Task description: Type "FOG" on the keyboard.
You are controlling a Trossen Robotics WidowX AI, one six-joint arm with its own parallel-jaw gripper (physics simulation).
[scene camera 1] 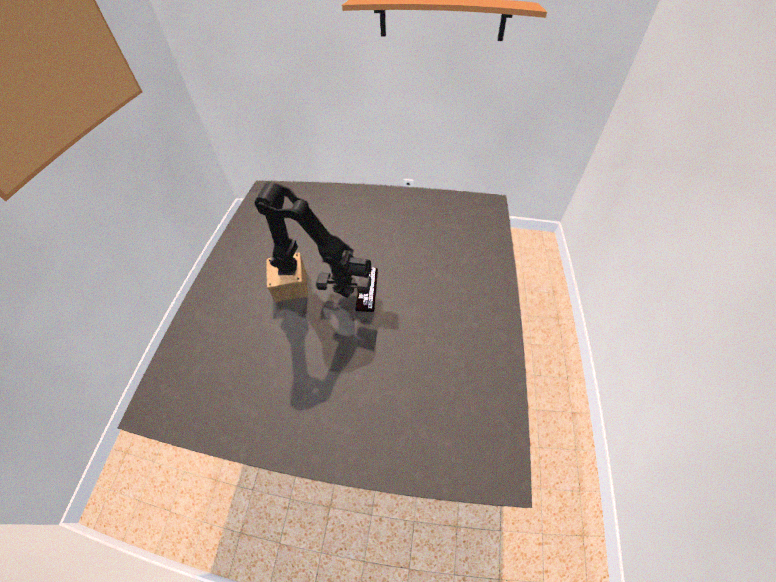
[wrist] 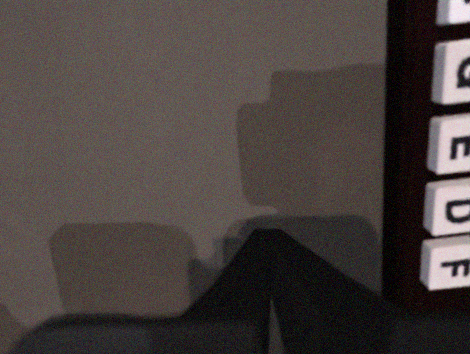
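Pixels of known places: gripper, fingertip midpoint: (scene camera 1: 347, 296) (wrist: 266, 241); arm's base, origin of the base link: (scene camera 1: 287, 267).
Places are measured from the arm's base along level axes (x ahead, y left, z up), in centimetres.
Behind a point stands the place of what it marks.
The keyboard (scene camera 1: 374, 289) {x 31.1, y -3.7, z -9.1 cm} (wrist: 407, 150) {x 25.1, y -3.4, z -9.1 cm} is a dark red-black board with white letter keys. In the scene view it lies to the right of the arm, partly hidden by the arm's wrist. In the wrist view part of it shows along the right edge, with the Q key (wrist: 450, 72) {x 25.9, y -1.4, z -8.5 cm}, the E key (wrist: 447, 145) {x 25.9, y -3.2, z -8.5 cm}, the D key (wrist: 447, 209) {x 26.0, y -5.1, z -8.5 cm} and the F key (wrist: 446, 265) {x 26.0, y -6.9, z -8.5 cm} in a column. The O and G keys do not show there. My gripper (scene camera 1: 345, 293) {x 21.1, y -6.1, z -10.1 cm} (wrist: 266, 241) {x 21.1, y -6.1, z -10.1 cm} is shut and empty. Its fingertips are to the left of the keyboard's edge in the wrist view, over the dark surface.
The arm stands on a wooden block (scene camera 1: 288, 288) {x 0.6, y -6.8, z -3.6 cm} on the large dark mat (scene camera 1: 438, 400) {x 51.6, y -44.7, z -10.3 cm}. Shadows of the arm fall on the mat. Tiled floor (scene camera 1: 557, 375) lies beyond it. An orange shelf (scene camera 1: 445, 7) is high on the back wall, and a brown board (scene camera 1: 56, 81) is at the upper left.
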